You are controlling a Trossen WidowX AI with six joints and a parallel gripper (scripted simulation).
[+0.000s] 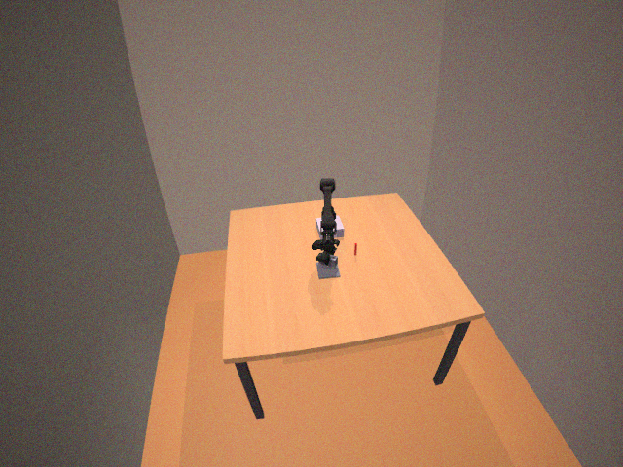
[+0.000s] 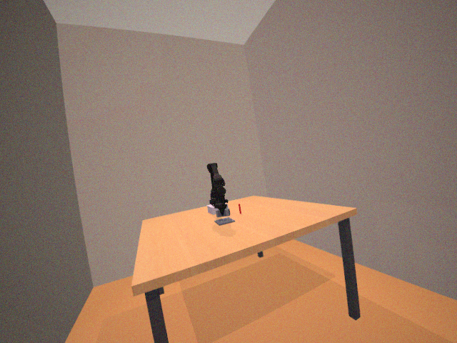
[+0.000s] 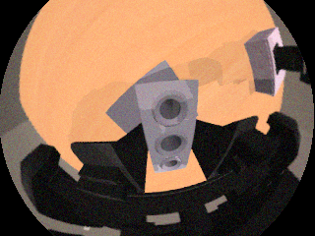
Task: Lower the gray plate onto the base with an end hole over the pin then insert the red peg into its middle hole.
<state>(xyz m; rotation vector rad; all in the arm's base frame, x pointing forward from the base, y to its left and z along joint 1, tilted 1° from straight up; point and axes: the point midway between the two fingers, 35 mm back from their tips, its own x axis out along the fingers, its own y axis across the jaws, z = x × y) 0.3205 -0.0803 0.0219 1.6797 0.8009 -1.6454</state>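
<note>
The base is 1 cm ahead of my gripper tip, 1 cm to the left of it and 4 cm below it. Also, from my gripper tip: gray plate 3 cm above.
</note>
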